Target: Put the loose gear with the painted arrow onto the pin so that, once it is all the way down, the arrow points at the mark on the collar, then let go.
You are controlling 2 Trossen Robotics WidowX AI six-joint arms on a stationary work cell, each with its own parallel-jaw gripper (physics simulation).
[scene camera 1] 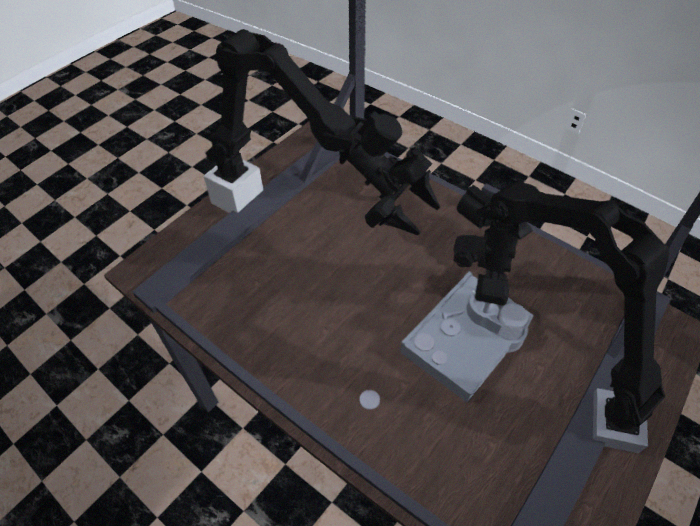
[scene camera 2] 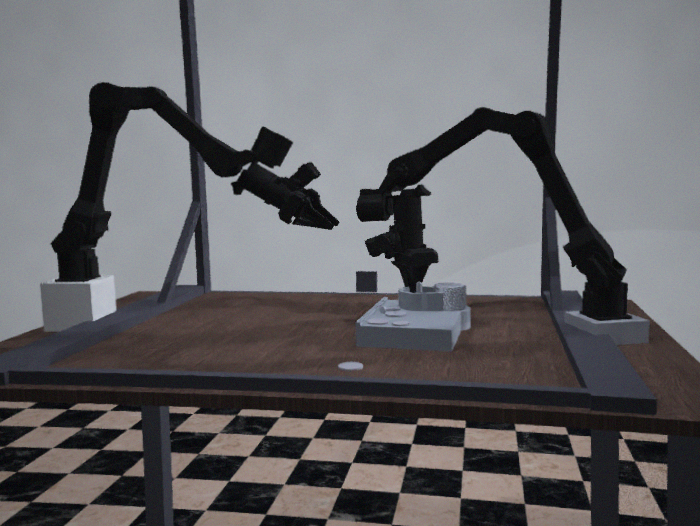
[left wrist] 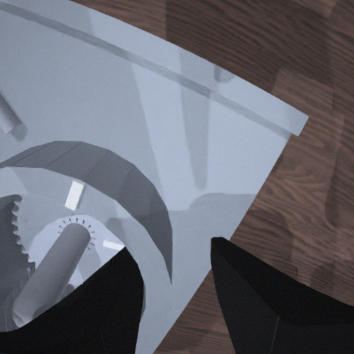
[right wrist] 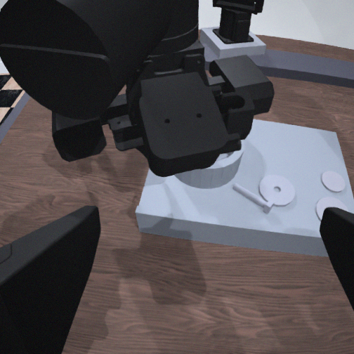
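Pixels of known places: right gripper, fingertip midpoint: (scene camera 1: 429, 221) (scene camera 2: 335, 225); left arm's base, link origin: (scene camera 1: 622, 416) (scene camera 2: 605, 315); right arm's base, link origin: (scene camera 1: 231, 171) (scene camera 2: 78, 279).
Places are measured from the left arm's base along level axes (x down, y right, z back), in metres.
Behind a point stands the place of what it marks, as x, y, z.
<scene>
The grey collar (scene camera 1: 481, 323) {-0.009, 0.136, -0.297} (scene camera 2: 421, 300) {-0.019, 0.136, -0.299} (left wrist: 150, 205) stands on the pale tray (scene camera 1: 434, 370) {0.011, 0.016, -0.371} (scene camera 2: 404, 338) {0.021, 0.014, -0.369} (right wrist: 280, 238). In the left wrist view a pin (left wrist: 52, 275) rises inside it, with tick marks round its top; white bars lie near the collar's rim. A grey toothed part (left wrist: 10, 230) shows at the left edge; I cannot tell whether it is the loose gear, and no arrow reads clearly. My left gripper (left wrist: 176, 250) (scene camera 2: 411, 289) {-0.012, 0.220, -0.292} is partly open and empty, low at the collar, one finger over its inside. My right gripper (scene camera 1: 428, 220) {-0.160, 0.246, -0.444} (scene camera 2: 335, 225) {-0.160, 0.246, -0.444} (right wrist: 213, 219) is wide open and empty above the table.
A round block (scene camera 1: 513, 314) {-0.043, 0.150, -0.239} (scene camera 2: 451, 296) {-0.027, 0.120, -0.244} adjoins the collar. A holed disc (scene camera 1: 451, 326) {0.001, 0.118, -0.356} (right wrist: 277, 190), a rod (right wrist: 250, 195) and flat discs (scene camera 1: 424, 341) {-0.001, 0.068, -0.403} (scene camera 1: 439, 356) {-0.001, 0.042, -0.368} lie on the tray. A pale disc (scene camera 1: 369, 399) {0.036, -0.066, -0.482} (scene camera 2: 350, 366) {0.037, -0.072, -0.483} lies on the table. The left arm fills much of the right wrist view.
</scene>
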